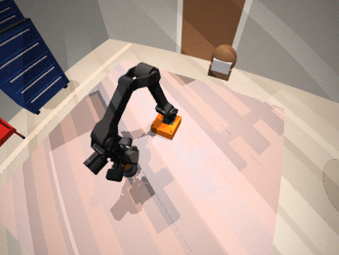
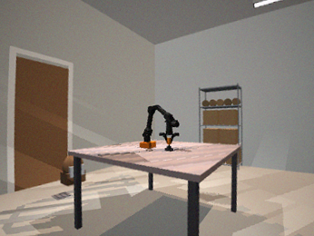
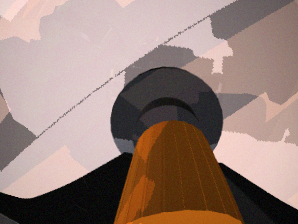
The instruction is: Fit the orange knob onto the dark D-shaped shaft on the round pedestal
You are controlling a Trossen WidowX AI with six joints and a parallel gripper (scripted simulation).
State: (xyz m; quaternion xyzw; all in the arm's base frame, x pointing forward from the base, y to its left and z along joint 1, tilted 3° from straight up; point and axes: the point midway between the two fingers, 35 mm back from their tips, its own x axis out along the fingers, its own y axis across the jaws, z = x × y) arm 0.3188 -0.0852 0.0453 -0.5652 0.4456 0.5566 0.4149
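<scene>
Now: the orange knob 20 mm above my gripper tip. Also, from my gripper tip: round pedestal 40 mm below.
</scene>
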